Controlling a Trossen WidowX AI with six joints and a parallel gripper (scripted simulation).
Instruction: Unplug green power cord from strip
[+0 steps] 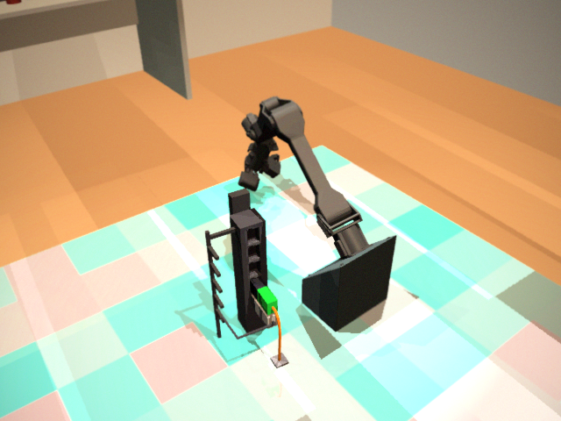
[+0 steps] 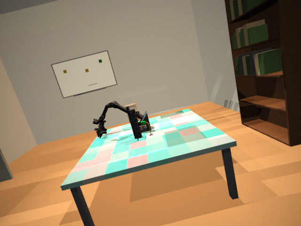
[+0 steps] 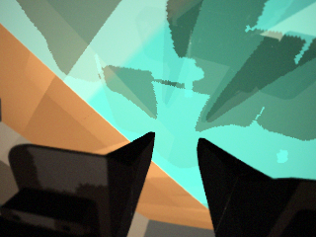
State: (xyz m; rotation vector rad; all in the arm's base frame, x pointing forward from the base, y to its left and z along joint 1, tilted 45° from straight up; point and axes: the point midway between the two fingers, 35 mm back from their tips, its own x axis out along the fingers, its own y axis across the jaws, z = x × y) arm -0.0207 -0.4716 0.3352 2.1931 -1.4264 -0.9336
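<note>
Right now my gripper tip is 280 mm short of the green plug, 590 mm to the right of it and 140 mm below it. From my gripper tip the other things lie so: grey anchor block 280 mm ahead, 660 mm to the left, 10 mm below.
</note>
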